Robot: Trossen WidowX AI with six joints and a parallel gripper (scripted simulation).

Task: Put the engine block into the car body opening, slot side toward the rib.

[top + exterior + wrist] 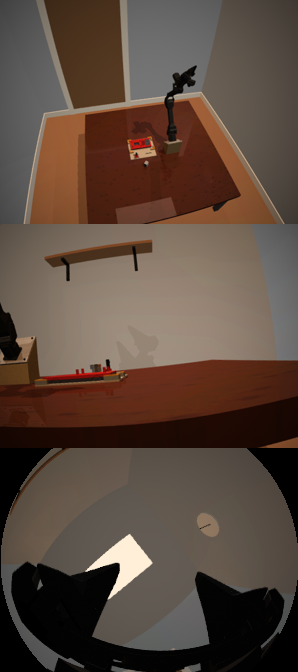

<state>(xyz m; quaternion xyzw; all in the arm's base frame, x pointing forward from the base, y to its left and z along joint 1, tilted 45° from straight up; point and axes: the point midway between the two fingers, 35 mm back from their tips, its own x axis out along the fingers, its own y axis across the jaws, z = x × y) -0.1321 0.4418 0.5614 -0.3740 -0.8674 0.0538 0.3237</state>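
Now: gripper tip 370 mm short of the engine block, 240 mm to the right of it and 830 mm above it. Round my gripper tip: black post 460 mm ahead, 130 mm to the left, 820 mm below.
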